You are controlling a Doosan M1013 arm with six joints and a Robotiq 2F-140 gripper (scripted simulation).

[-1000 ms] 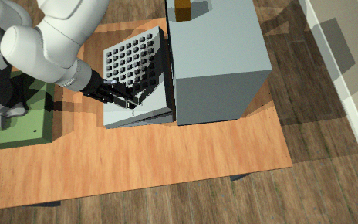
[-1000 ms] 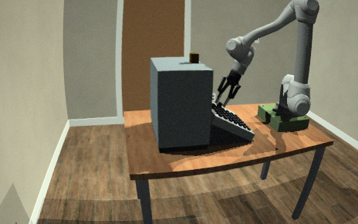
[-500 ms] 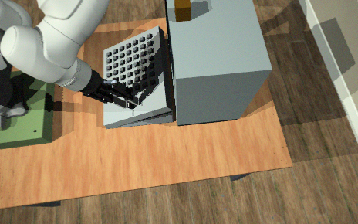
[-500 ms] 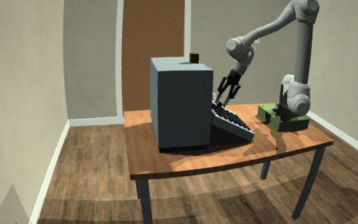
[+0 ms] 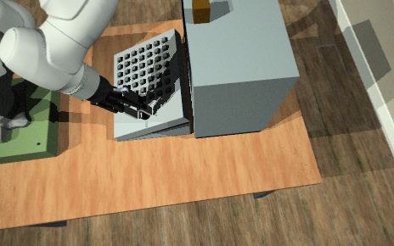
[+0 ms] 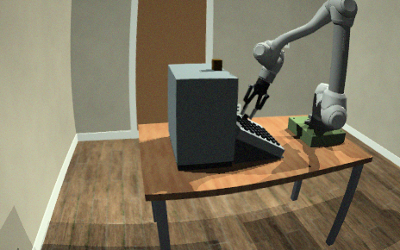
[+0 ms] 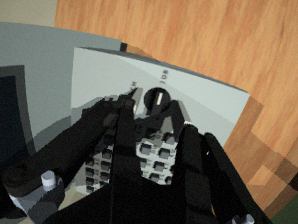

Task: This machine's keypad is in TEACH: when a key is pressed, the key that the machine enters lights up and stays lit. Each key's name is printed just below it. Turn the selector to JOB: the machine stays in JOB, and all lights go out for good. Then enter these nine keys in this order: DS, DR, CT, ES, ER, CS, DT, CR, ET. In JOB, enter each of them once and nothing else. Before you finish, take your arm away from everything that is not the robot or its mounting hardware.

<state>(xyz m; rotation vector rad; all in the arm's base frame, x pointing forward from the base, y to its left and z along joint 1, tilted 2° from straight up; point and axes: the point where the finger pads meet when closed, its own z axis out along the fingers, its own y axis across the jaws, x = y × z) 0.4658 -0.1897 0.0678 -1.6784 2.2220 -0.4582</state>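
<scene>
Now: hand 30 mm above the black selector knob, 10 mm to the left of it and 10 mm short of it. From my hand the other things lie so: grey sloped keypad 100 mm to the left, 70 mm below, 60 mm ahead.
</scene>
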